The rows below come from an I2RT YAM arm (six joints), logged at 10 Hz.
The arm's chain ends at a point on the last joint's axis. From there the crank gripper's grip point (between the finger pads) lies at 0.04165 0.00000 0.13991 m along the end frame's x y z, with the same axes.
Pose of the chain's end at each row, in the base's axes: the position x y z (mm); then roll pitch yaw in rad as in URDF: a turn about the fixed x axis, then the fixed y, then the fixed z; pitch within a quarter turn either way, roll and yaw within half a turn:
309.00, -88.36, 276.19, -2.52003, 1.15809, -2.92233
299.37, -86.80, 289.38, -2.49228, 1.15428, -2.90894
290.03, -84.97, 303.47, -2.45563, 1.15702, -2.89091
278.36, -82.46, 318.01, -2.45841, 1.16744, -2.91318
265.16, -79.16, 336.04, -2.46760, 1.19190, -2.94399
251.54, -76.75, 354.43, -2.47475, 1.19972, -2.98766
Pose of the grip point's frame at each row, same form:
412.11, -148.85, 192.42, -2.52003, 1.15809, -2.92233
401.64, -149.50, 206.21, -2.49228, 1.15428, -2.90894
391.82, -150.39, 221.81, -2.45563, 1.15702, -2.89091
379.64, -149.59, 237.11, -2.45841, 1.16744, -2.91318
366.78, -147.87, 256.91, -2.46760, 1.19190, -2.94399
351.13, -148.87, 275.75, -2.47475, 1.19972, -2.98766

